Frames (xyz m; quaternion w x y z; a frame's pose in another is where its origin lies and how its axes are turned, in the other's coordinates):
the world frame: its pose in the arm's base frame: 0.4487 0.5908 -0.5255 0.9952 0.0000 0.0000 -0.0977
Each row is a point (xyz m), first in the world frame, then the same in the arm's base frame.
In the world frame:
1: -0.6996 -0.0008 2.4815
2: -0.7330 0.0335 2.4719
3: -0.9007 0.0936 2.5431
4: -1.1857 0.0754 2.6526
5: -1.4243 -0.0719 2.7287
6: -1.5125 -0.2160 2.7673
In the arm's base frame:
1: -0.2377 0.7261 1.9560
2: -0.2638 0.7662 1.9464
3: -0.4166 0.8578 2.0176
4: -0.6997 0.8953 2.1271
5: -0.9624 0.7973 2.2032
6: -1.0769 0.6731 2.2418

